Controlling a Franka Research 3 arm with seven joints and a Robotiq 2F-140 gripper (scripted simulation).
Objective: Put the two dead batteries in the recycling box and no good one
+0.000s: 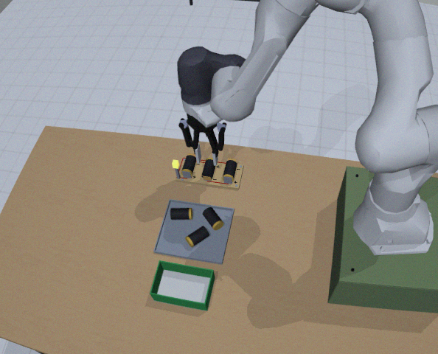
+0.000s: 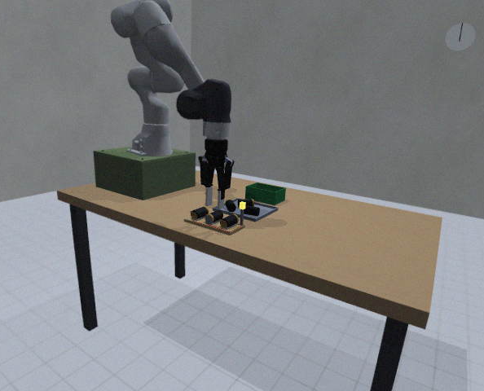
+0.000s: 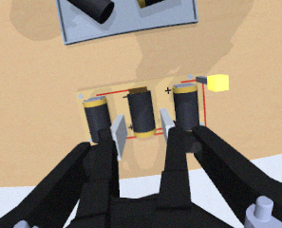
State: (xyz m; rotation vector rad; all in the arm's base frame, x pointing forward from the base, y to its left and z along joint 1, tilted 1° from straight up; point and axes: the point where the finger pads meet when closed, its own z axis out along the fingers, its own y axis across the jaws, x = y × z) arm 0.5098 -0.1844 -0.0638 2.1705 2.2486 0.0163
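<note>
My gripper is now 90 mm above the holder board. From my hand the other things lie so: bulb 90 mm ahead, 40 mm to the left, 20 mm below; then grey bulb post 90 mm ahead, 60 mm below, 40 mm to the left; then tray 210 mm to the left, 90 mm below, 10 mm behind.
</note>
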